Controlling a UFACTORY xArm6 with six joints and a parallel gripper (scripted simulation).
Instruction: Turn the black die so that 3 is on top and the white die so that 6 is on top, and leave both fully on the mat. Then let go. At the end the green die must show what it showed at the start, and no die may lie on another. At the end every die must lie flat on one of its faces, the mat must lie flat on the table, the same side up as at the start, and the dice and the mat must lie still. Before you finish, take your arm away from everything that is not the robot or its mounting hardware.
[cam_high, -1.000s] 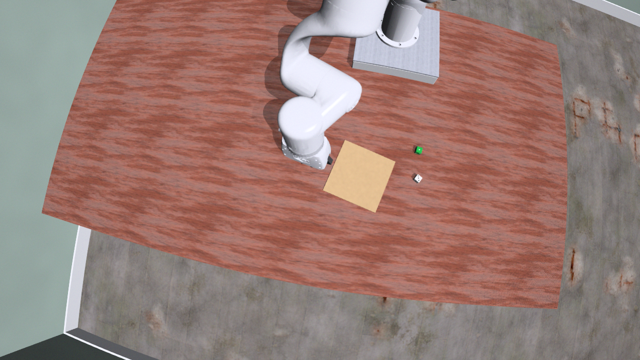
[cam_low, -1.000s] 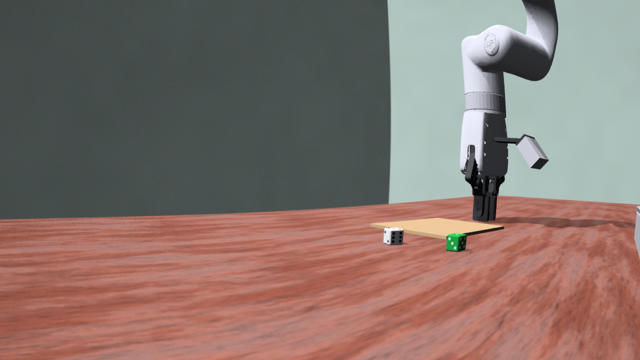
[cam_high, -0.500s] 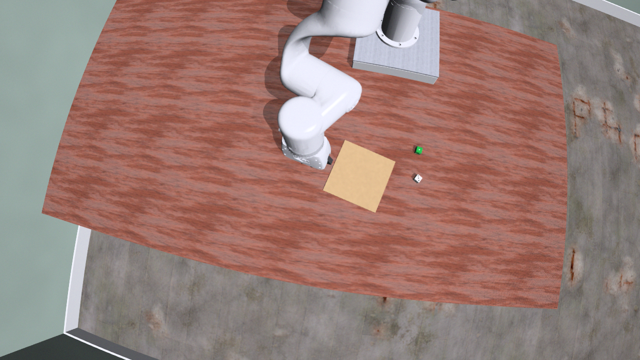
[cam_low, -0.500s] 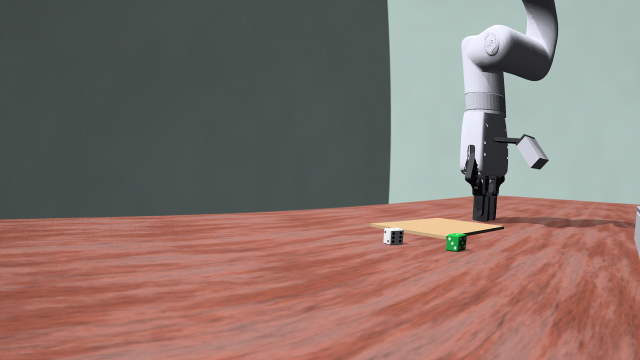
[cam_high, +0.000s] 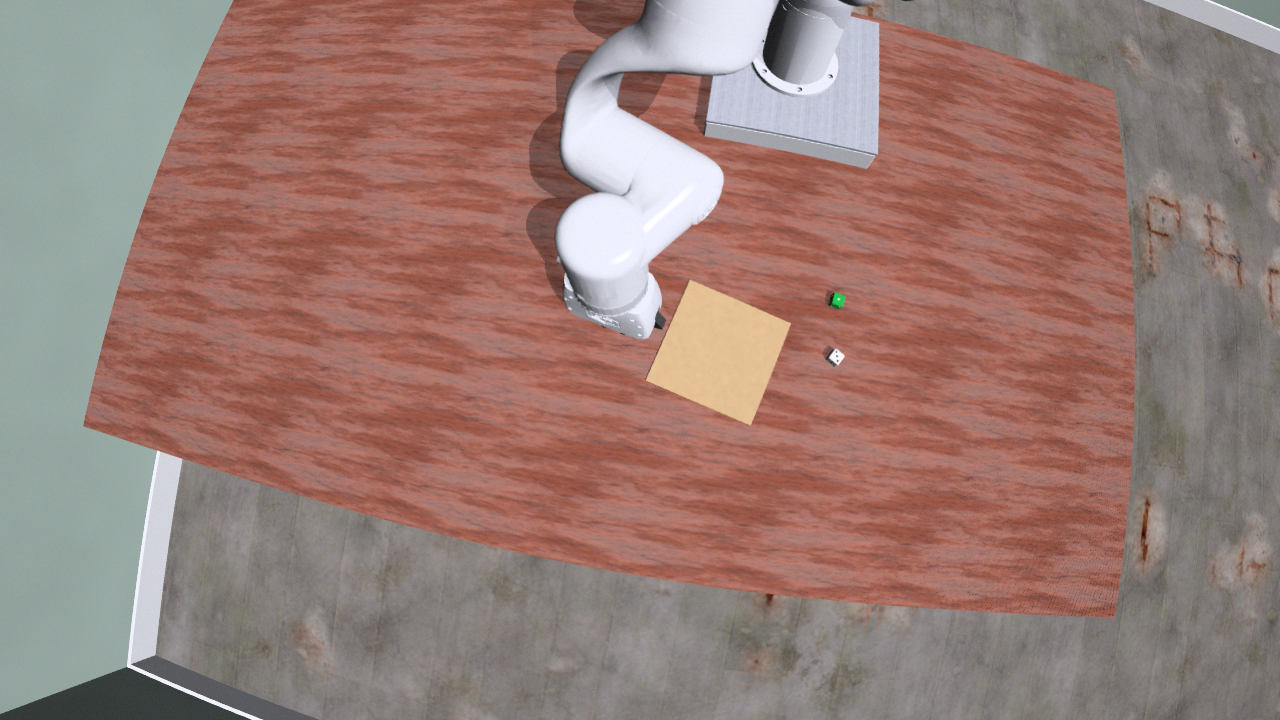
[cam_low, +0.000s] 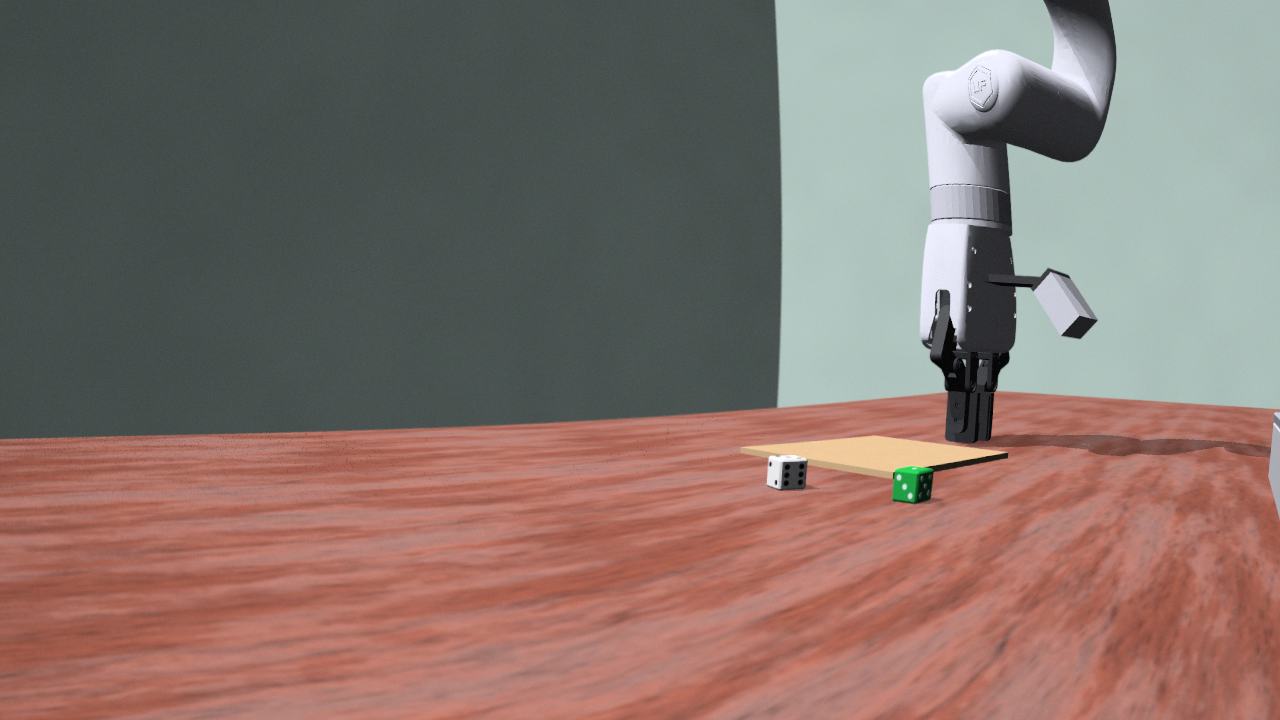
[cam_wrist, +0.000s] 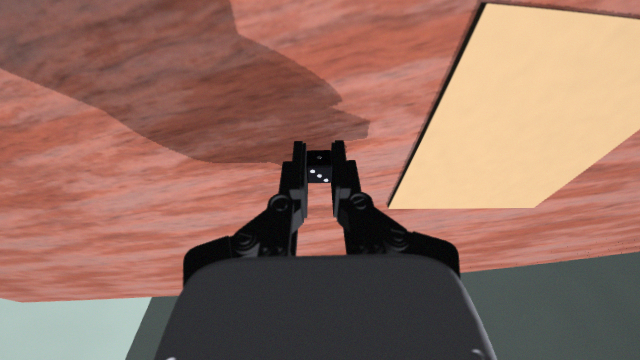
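The tan mat is 13 cm to the left of my hand, 4 cm ahead of it and 2 cm below it. From my hand the other things lie so: green die (28 cm to the left, 3 cm behind, 1 cm below); white die (28 cm to the left, 4 cm ahead, 1 cm below); black die (1 cm below).
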